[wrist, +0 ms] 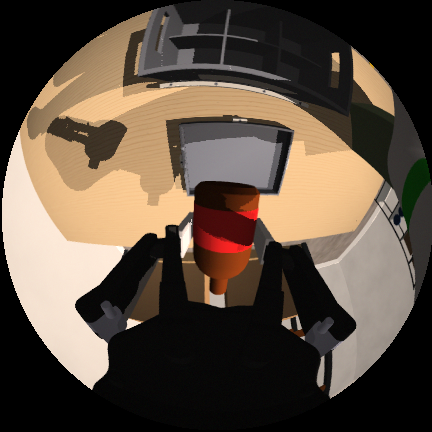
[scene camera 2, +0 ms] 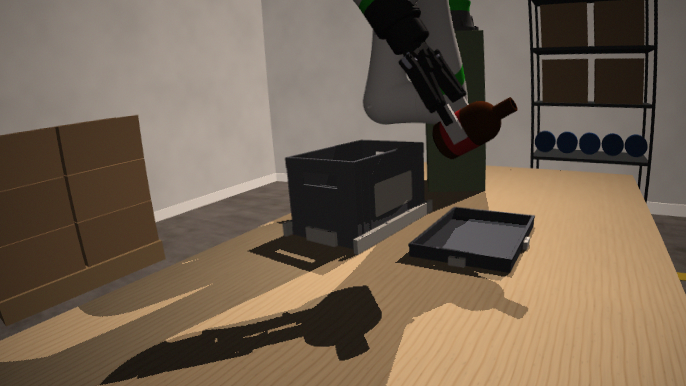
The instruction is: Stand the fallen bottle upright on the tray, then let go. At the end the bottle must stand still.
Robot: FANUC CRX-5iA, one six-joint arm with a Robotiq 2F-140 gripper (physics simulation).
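Frame: origin at the arm's base, x ahead, y left, z up, level; centimetres.
Seen in the pictures: gripper, fingertip midpoint: [wrist: 223, 224] [scene camera 2: 468, 135].
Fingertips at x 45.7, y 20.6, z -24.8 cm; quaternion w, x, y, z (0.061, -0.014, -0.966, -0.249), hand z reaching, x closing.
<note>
Offsets run from my fingertips to a thing's top centre.
The brown bottle with a red label {dx +0.3, dy +1.6, dz +6.8 cm} [scene camera 2: 466, 131] [wrist: 224, 230] hangs in the air, tilted, with its neck pointing up and to the right in the scene view and its base low at the left. My gripper [scene camera 2: 458, 123] [wrist: 223, 224] is shut on the bottle, with one pale finger pad on each side of the label. The arm slants down from the upper left. The shallow dark tray {dx -4.6, dy +0.5, dz -19.2 cm} [scene camera 2: 460, 253] [wrist: 286, 162] lies on the table below the bottle, with a clear gap between them. The tray holds no bottle. In the wrist view the bottle's base overlaps the tray's near edge.
A tall dark crate {dx -3.9, dy -27.3, dz -4.2 cm} [scene camera 2: 325, 200] [wrist: 210, 70] with dividers stands left of the tray in the scene view, behind a low grey rail {dx -3.5, dy -17.4, dz -18.7 cm} [scene camera 2: 390, 230] [wrist: 240, 88]. A dark green column [scene camera 2: 457, 170] stands behind. Stacked boxes [scene camera 2: 107, 185] are at the left, a shelf rack [scene camera 2: 592, 50] at the back right.
</note>
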